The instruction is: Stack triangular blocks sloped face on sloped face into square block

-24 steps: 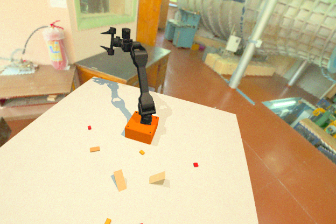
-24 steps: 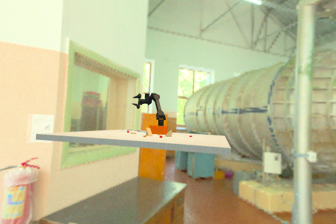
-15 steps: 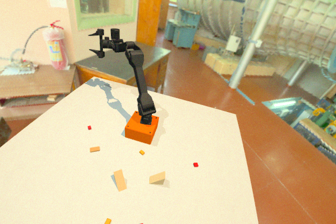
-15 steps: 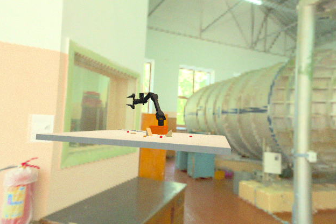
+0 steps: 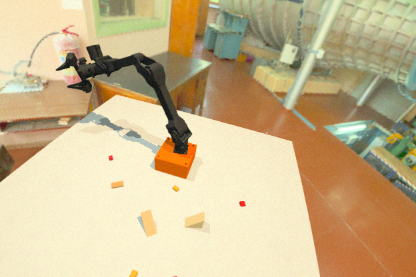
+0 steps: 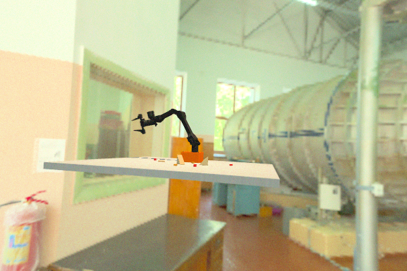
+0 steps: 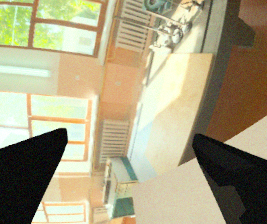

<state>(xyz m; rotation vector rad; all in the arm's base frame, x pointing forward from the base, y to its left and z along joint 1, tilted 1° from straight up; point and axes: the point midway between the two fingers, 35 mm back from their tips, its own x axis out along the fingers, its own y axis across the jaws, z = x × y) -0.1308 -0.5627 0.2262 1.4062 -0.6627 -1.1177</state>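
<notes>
The tan triangular block is 520 mm to the left of my gripper tip, 450 mm ahead of it and 280 mm below it.
</notes>
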